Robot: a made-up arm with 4 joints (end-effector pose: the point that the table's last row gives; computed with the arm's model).
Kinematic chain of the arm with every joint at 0, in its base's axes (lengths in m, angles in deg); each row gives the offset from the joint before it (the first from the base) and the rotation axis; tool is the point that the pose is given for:
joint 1: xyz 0 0 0.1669 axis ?
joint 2: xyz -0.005 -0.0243 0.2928 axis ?
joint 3: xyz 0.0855 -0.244 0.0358 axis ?
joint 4: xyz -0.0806 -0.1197 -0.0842 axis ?
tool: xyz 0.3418 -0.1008 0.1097
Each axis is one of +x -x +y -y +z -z.
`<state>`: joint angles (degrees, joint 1 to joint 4).
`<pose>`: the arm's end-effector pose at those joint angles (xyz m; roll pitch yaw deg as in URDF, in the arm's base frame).
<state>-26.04 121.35 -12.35 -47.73</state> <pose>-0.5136 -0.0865 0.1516 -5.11 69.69 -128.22</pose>
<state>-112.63 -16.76 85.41 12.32</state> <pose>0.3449 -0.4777 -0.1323 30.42 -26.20 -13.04</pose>
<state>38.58 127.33 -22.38 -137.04</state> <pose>-0.1374 0.1510 -0.1107 97.54 49.23 -5.37</pose>
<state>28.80 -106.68 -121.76 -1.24</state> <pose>0.0321 0.3711 0.1131 131.21 26.67 109.93</pose>
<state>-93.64 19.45 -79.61 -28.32</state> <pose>0.2870 -0.0673 -0.1100 173.77 -8.74 4.41</pose>
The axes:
joint 1: -x
joint 2: -z
joint 3: -x
joint 4: -y

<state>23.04 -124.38 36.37 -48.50</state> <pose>0.2968 0.6127 0.1714 -47.59 60.13 90.88</pose>
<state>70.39 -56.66 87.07 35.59</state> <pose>0.1585 0.5705 0.2318 -81.90 68.57 96.07</pose>
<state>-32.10 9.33 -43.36 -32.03</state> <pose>0.2968 -0.3356 0.0176 79.92 12.05 23.69</pose>
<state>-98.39 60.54 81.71 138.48</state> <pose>-0.3524 -0.5716 0.2355 43.48 -71.83 -49.40</pose>
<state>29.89 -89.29 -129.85 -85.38</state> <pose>-0.2199 0.3164 0.4763 128.94 -30.59 152.59</pose>
